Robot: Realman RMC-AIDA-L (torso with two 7-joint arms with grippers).
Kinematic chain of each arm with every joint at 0, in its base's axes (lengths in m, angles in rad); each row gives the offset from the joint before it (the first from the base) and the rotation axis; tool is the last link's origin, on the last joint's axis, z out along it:
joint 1: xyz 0 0 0.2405 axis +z
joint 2: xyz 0 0 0 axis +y
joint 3: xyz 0 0 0.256 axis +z
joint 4: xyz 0 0 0 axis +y
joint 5: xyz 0 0 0.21 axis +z
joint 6: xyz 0 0 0 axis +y
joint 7: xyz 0 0 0.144 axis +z
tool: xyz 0 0 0
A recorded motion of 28 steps. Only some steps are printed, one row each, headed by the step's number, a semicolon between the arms.
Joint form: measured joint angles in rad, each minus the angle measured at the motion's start. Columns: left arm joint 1, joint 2, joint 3, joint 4, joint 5, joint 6, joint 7; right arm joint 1, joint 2, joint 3, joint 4, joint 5, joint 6, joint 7.
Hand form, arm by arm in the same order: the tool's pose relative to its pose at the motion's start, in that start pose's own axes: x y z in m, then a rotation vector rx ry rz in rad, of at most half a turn. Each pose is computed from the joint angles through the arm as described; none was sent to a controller.
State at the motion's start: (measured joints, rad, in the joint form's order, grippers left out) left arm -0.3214 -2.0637 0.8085 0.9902 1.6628 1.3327 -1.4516; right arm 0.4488 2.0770 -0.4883 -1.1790 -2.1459 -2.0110 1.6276
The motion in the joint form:
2: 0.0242 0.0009 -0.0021 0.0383 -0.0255 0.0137 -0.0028; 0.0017 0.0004 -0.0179 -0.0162 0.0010 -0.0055 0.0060
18: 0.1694 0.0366 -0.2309 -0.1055 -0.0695 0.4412 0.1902; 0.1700 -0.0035 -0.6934 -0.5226 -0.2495 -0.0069 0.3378
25: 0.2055 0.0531 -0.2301 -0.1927 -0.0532 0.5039 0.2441; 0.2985 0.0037 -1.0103 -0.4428 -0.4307 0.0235 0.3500
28: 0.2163 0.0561 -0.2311 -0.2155 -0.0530 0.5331 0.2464; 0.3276 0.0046 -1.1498 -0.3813 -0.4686 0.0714 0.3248
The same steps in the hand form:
2: 0.0056 -0.0005 -0.0089 0.0105 0.0231 0.0140; -0.0031 0.0011 0.0014 -0.0107 0.0150 -0.0134
18: -0.0324 0.0309 -0.1022 -0.0868 0.1562 -0.0037; -0.1040 0.0387 0.0803 -0.0725 0.6505 -0.4617
25: -0.0521 0.0453 -0.1163 -0.1223 0.1539 -0.0446; -0.1059 0.0530 0.1329 -0.1499 0.9418 -0.6751
28: -0.0559 0.0512 -0.1207 -0.1404 0.1636 -0.0675; -0.0955 0.0582 0.1538 -0.2019 1.0381 -0.7810

